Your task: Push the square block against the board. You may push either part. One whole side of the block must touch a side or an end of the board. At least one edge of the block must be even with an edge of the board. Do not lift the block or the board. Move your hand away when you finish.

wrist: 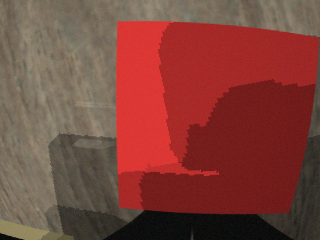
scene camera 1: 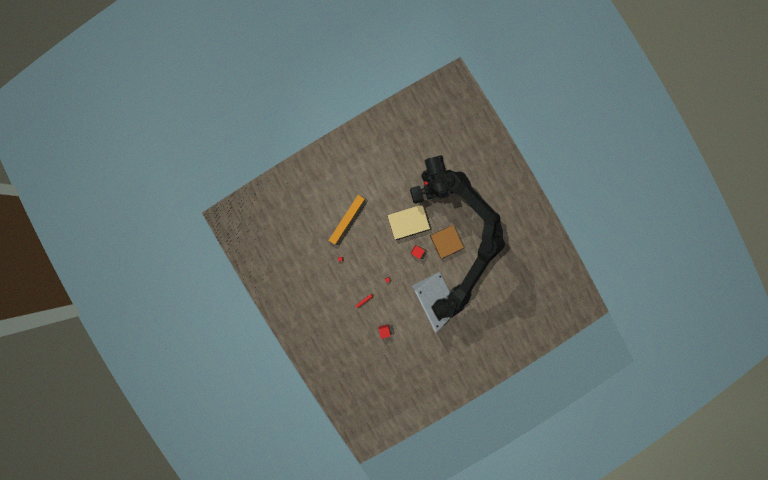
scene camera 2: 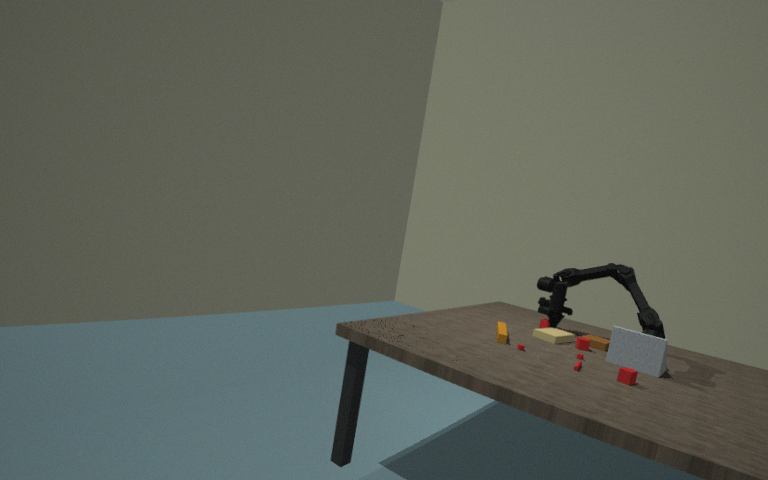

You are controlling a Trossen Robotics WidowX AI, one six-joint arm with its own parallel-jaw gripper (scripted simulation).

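Observation:
Red cube [wrist: 210, 118] in sight. Board [scene camera 1: 413, 220] in sight.

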